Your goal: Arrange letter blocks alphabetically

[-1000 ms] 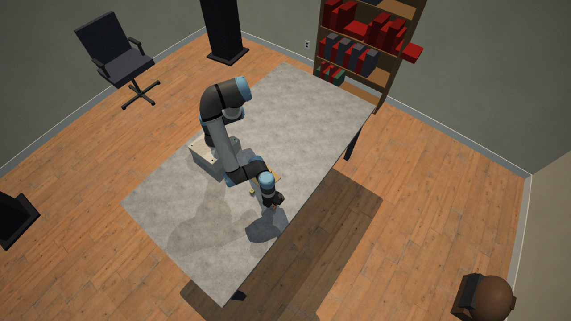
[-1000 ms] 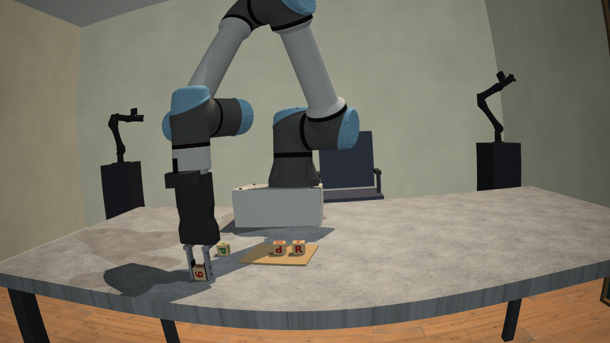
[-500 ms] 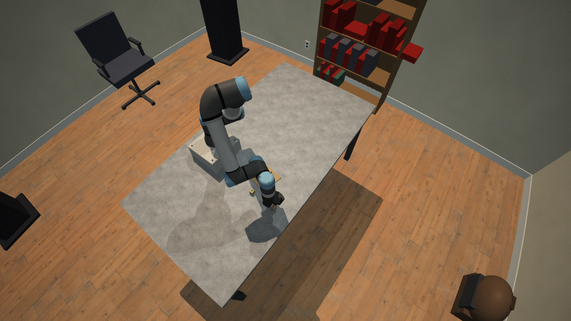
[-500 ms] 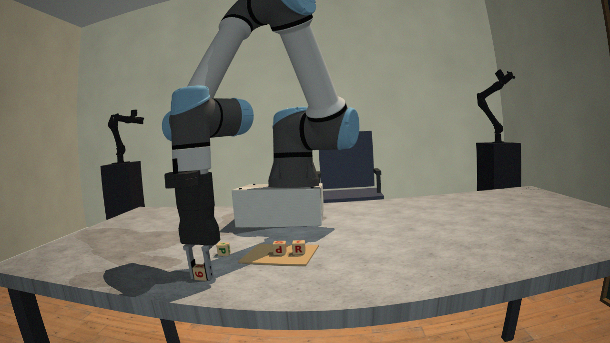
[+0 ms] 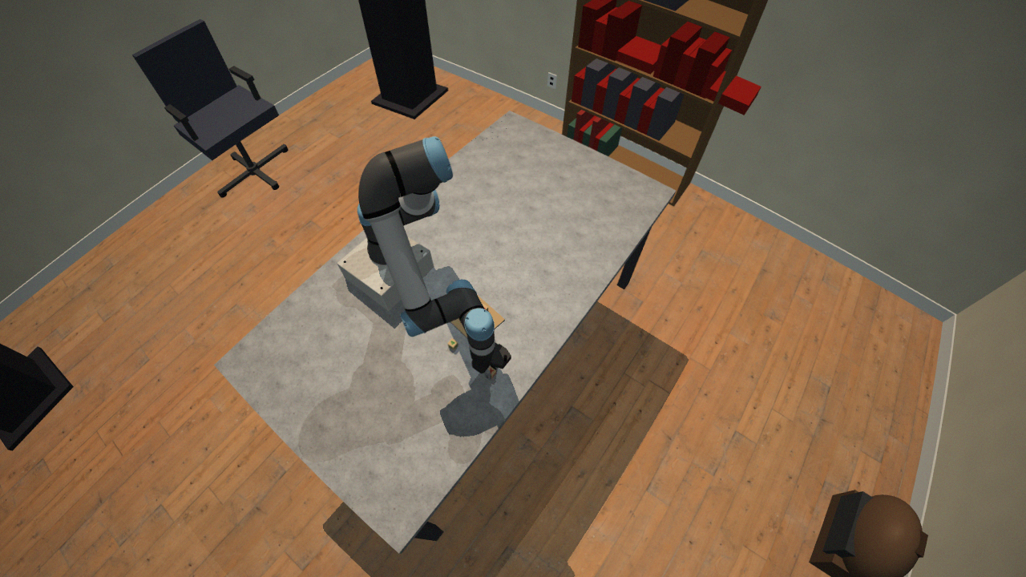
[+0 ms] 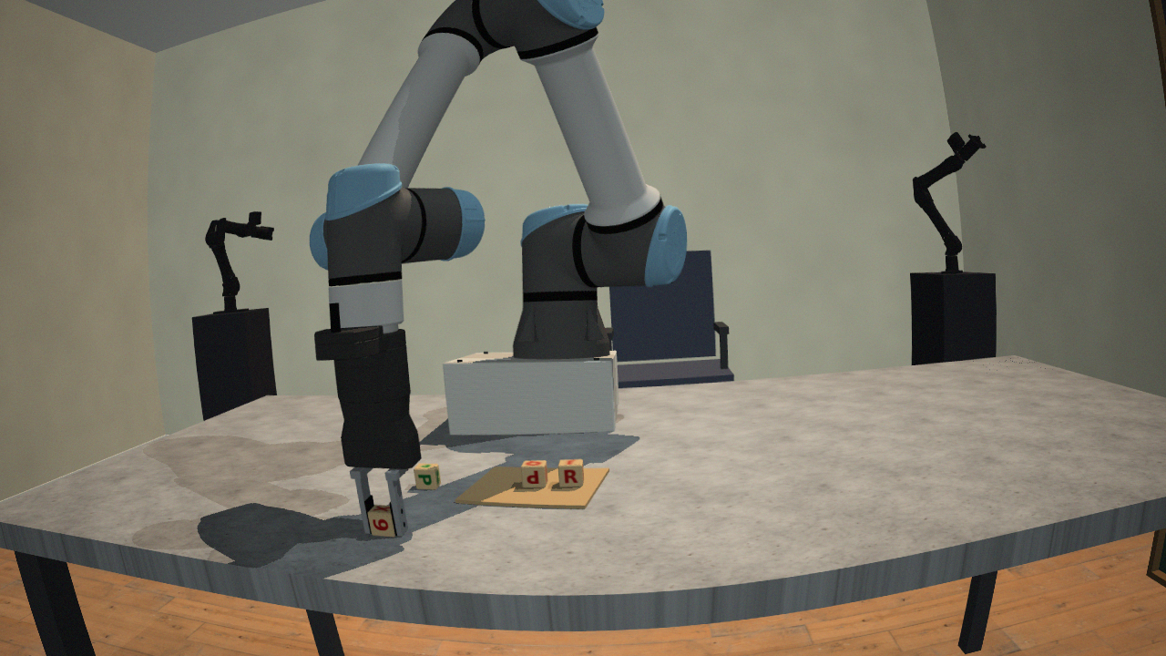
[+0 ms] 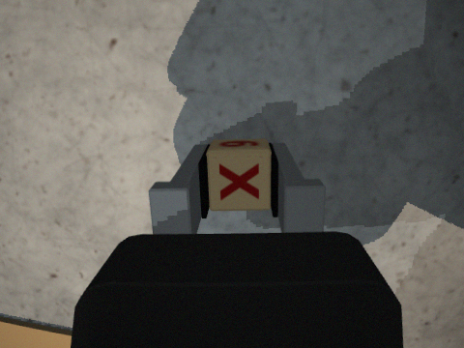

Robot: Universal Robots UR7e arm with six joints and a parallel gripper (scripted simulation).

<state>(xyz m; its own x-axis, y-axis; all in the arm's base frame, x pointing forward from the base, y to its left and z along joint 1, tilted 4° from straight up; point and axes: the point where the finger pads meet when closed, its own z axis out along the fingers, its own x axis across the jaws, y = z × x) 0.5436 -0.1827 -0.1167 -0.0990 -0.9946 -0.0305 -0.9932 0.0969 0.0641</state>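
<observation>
My hand is 15 cm past the Q block and 14 cm to the right of it. Also, from my hand: X block: 1 cm below; then tan mat: 15 cm behind, 14 cm to the left, 2 cm below.
</observation>
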